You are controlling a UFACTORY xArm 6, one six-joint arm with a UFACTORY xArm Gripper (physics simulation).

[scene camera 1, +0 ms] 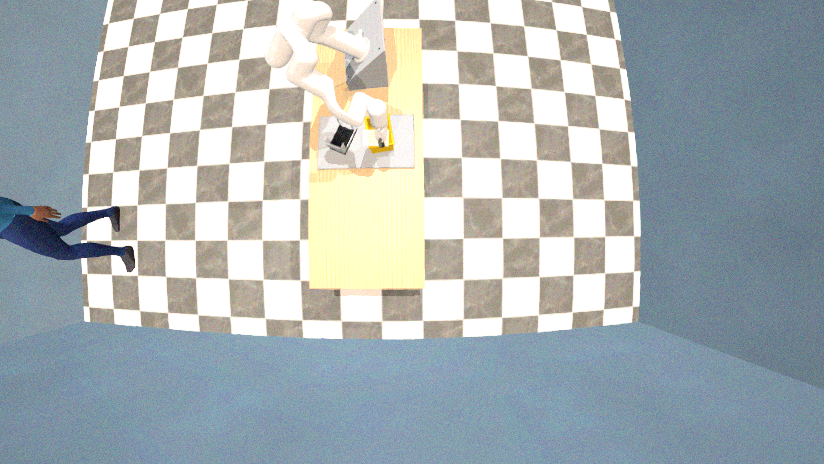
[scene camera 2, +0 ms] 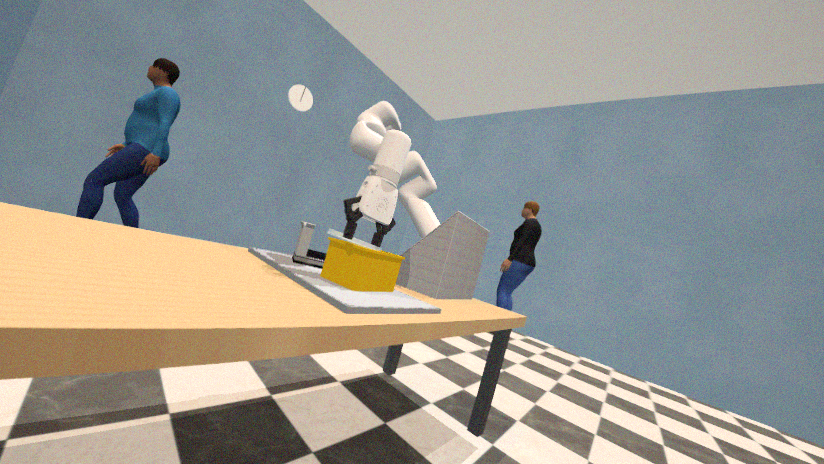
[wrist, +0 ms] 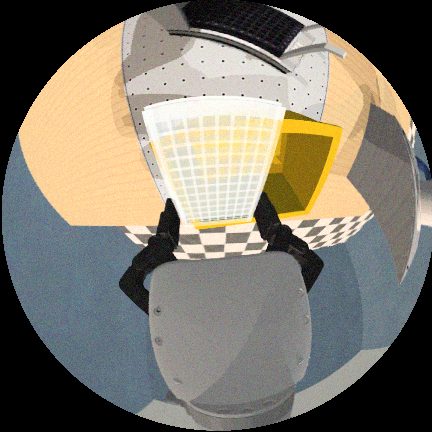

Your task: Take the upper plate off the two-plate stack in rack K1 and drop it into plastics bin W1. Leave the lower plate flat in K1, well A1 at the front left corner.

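Places are measured from the arm's base along level axes (x ahead, y left, z up), in millimetres.
Pixels of known places: gripper, fingertip midpoint: (scene camera 2: pixel 361 243) (wrist: pixel 216 203); arm's base, link origin: (scene camera 1: pixel 362 50) (scene camera 2: pixel 436 242).
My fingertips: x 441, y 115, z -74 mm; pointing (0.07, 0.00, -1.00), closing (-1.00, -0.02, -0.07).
Note:
Ahead of a thing's pixels: the offset from my fingertips to its top centre. Level surfaces: height alone.
My gripper (scene camera 1: pixel 381 141) (scene camera 2: pixel 362 239) (wrist: pixel 216 203) is shut on a clear gridded plate, its fingers at the plate's long sides. The plate @[dx +1, dy -32, dz +15 mm] (scene camera 2: pixel 337 234) (wrist: pixel 215 155) is over the yellow plastics bin W1 @[dx -41, dy -19, dz -7 mm] (scene camera 1: pixel 374 151) (scene camera 2: pixel 362 268) (wrist: pixel 321 170), at or just above its rim; contact is unclear. In the wrist view it covers much of the bin and leaves the right part open to view. A dark gridded plate @[dx -24, dy -225, dz -67 mm] (scene camera 1: pixel 343 136) (wrist: pixel 245 25) lies in the grey rack K1 @[dx -30, dy -222, dz +13 mm] (scene camera 2: pixel 305 236). Well A1 cannot be read.
The bin and rack stand side by side on a perforated grey board @[dx -22, dy -100, dz -106 mm] (scene camera 1: pixel 404 144) (scene camera 2: pixel 392 300) (wrist: pixel 210 75) on the wooden table @[dz -119 mm] (scene camera 1: pixel 366 230) (scene camera 2: pixel 172 288). A grey wedge-shaped mount (scene camera 1: pixel 369 74) (scene camera 2: pixel 446 259) (wrist: pixel 387 175) stands behind the bin. Two people (scene camera 2: pixel 152 121) (scene camera 2: pixel 523 244) are beyond the table.

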